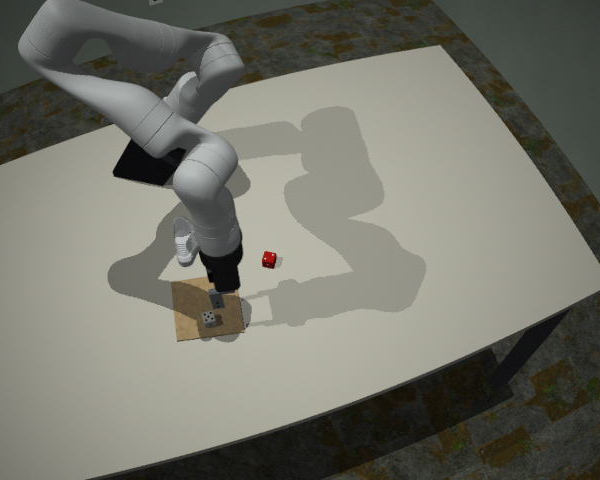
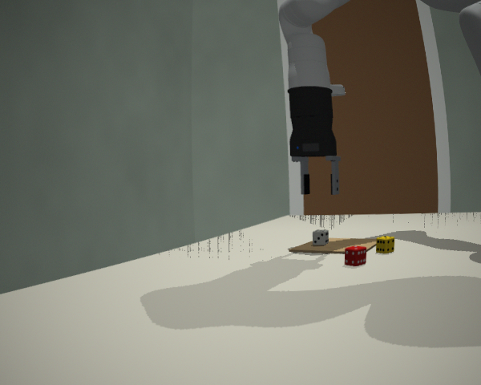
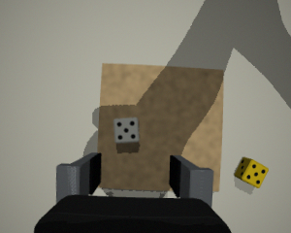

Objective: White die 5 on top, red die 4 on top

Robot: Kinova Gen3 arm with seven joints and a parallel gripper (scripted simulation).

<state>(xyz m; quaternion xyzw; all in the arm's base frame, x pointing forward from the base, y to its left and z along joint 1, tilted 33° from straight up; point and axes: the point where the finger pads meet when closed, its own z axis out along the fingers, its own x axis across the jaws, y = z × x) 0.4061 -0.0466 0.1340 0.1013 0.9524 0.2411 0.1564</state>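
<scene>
My hand is 90 mm past the red die, 130 mm to the right of it and 100 mm above it. From my hand the other things lie so: white die 10 mm ahead, 30 mm to the right, 100 mm below; then brown mat 30 mm behind, 30 mm to the right, 110 mm below; then yellow die 130 mm behind, 30 mm to the left, 100 mm below.
</scene>
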